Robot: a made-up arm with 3 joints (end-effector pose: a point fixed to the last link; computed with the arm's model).
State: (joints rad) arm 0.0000 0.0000 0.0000
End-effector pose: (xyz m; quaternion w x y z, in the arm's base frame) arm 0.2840 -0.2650 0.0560 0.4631 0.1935 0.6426 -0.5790
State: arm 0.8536 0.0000 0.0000
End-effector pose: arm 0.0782 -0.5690 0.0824 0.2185 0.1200 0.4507 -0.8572
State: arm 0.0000 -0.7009 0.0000
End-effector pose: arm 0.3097 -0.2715 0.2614 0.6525 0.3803 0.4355 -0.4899
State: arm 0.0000 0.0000 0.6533
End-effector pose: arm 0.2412 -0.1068 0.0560 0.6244 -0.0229 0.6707 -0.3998
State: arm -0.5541 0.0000 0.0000
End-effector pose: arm 0.3104 -0.0491 0.1646 0.5796 0.2233 0.7067 -0.3388
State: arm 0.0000 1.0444 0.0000
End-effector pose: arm 0.0316 -0.2513 -0.1069 0.0853 -0.1207 0.8010 -0.5801
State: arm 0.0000 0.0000 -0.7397
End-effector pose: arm 0.2066 -0.4327 0.0560 0.2225 0.4127 0.5292 -0.7072
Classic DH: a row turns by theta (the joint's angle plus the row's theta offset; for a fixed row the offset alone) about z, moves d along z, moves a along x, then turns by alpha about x. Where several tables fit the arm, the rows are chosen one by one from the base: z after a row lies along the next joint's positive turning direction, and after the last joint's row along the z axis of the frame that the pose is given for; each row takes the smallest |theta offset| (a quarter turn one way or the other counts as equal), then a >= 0, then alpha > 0; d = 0 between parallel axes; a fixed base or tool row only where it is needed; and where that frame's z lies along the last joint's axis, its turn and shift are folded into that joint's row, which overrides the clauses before.
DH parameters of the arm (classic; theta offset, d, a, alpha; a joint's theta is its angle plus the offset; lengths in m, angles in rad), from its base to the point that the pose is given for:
base (fixed): 1.0336 0.289 -0.2284 -2.2507
joint 1: 1.219 -0.0374 0.1605 1.207
joint 2: -0.8187 -0.0365 0.0126 1.5441
joint 3: 0.4194 -0.1493 0.2306 1.4713
tool (fixed): -2.1744 0.1105 0 0

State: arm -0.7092 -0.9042 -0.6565
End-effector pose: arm 0.3078 -0.2446 0.3206 0.4343 0.7092 0.5309 -0.1630
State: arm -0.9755 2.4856 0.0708
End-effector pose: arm -0.1983 -0.1841 0.0825 0.0291 0.7075 -0.6497 0.2768
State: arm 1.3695 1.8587 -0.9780
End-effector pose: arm -0.3971 -0.3390 0.4087 0.7846 0.1426 -0.0403 0.6021
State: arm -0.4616 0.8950 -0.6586
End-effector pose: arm 0.1401 -0.2379 -0.0593 0.1542 0.0291 0.7275 -0.6679
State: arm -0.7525 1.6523 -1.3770
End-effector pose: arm 0.0474 -0.3567 0.0452 0.0295 -0.1632 0.4797 -0.8616
